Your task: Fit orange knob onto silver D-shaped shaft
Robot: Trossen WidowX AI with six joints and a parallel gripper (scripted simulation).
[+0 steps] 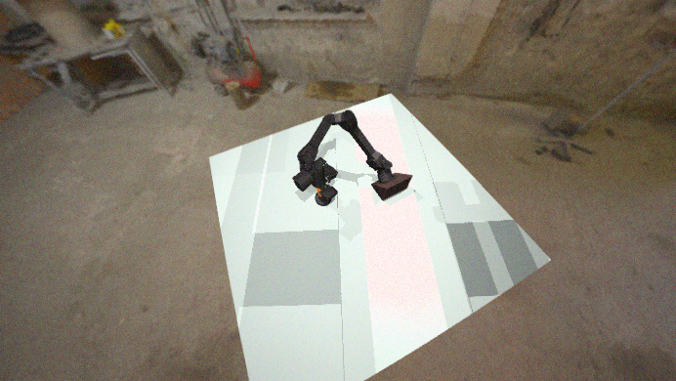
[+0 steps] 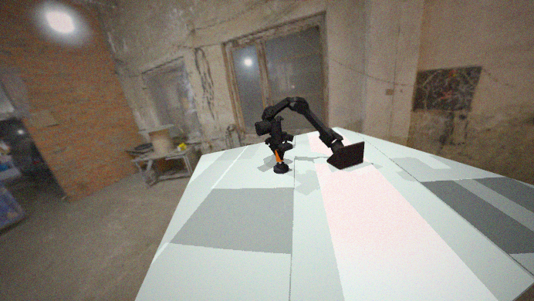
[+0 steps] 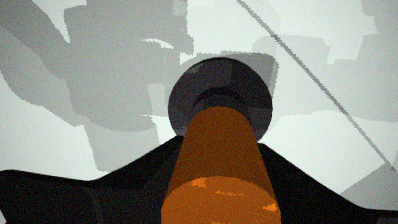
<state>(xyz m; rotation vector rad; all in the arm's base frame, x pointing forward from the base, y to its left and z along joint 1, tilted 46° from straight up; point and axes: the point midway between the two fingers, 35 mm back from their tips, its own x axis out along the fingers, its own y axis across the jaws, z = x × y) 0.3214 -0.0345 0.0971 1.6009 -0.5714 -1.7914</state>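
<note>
Right now the round pedestal is 4 cm below my gripper tip. Round my gripper tip: orange knob (3 cm above).
</note>
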